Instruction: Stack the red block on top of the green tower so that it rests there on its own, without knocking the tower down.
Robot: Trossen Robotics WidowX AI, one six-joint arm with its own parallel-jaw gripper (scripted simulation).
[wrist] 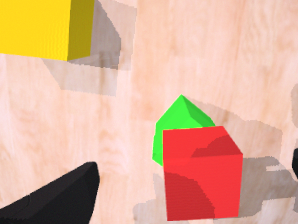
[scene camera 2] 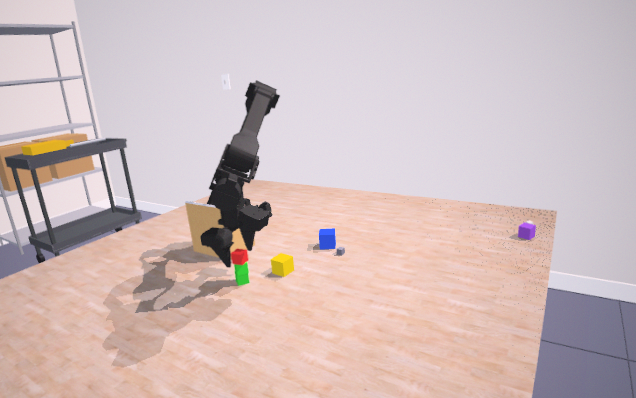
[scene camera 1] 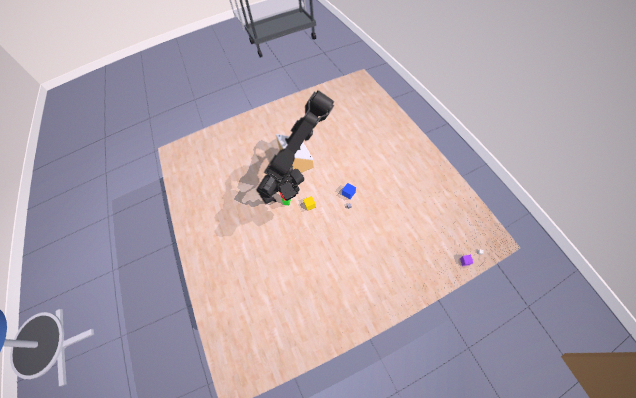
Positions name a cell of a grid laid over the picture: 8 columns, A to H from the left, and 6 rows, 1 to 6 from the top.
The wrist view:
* my gripper: F5
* red block: F5
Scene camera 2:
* my gripper: D4
